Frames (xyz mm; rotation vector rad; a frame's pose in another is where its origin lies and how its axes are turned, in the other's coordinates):
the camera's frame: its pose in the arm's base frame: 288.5 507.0 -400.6 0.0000 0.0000 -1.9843
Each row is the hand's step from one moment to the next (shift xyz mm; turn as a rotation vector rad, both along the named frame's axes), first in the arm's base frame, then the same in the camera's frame.
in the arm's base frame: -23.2 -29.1 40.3 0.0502 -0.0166 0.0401
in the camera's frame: 36.0 -9.6 40.3 -0.0050 0.0526 0.0401
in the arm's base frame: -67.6 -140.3 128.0 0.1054 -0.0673 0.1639
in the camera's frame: 155.6 -5.5 128.0 0.0193 0.1236 0.1639
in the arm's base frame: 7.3 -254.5 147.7 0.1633 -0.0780 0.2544
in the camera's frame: 230.1 108.9 147.7 0.0058 0.1809 0.2544
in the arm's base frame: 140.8 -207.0 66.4 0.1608 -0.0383 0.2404
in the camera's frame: 133.0 212.1 66.4 -0.0295 0.1626 0.2404
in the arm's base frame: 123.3 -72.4 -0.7 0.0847 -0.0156 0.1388
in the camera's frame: 16.8 142.0 -0.7 -0.0197 0.0838 0.1388
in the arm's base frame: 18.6 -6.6 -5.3 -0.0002 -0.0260 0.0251
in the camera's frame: -1.4 19.7 -5.3 0.0239 0.0103 0.0251
